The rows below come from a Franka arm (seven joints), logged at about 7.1 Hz.
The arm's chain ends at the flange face. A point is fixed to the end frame.
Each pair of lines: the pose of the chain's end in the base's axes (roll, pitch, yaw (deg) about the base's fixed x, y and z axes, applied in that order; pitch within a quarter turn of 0, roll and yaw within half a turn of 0; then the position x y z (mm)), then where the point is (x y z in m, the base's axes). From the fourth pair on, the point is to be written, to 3 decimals.
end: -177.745 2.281 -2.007 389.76 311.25 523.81
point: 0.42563 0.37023 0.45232
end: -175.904 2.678 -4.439 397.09 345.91 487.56
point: 0.43520 0.40556 0.41781
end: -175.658 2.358 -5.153 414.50 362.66 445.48
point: 0.45377 0.42209 0.37619
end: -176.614 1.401 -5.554 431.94 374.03 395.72
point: 0.473 0.432 0.326
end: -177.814 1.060 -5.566 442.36 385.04 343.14
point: 0.483 0.441 0.272
